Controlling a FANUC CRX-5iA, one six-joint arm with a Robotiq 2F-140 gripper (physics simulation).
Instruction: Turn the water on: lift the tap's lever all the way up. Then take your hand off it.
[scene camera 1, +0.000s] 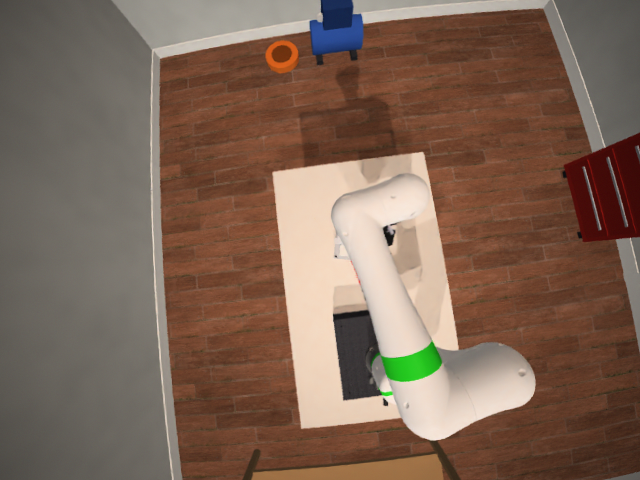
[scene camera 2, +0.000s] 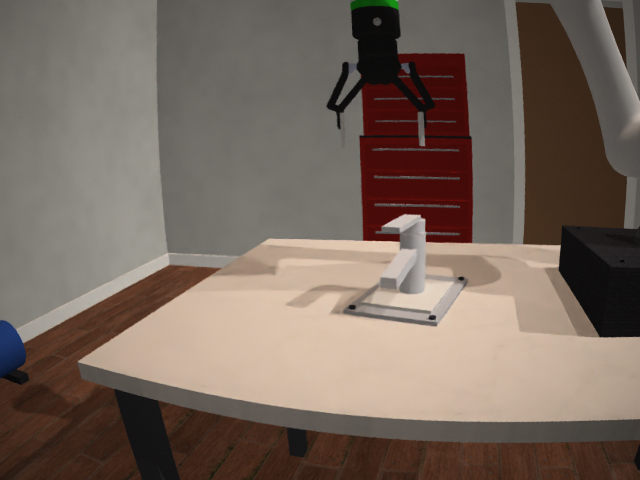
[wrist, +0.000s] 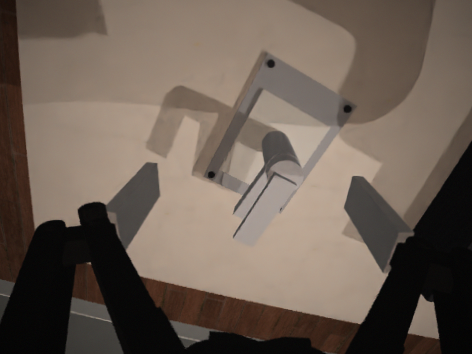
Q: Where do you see my gripper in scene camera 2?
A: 383, 146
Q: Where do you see my gripper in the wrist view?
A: At 253, 186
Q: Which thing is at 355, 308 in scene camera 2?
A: A base plate.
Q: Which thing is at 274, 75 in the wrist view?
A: A base plate.
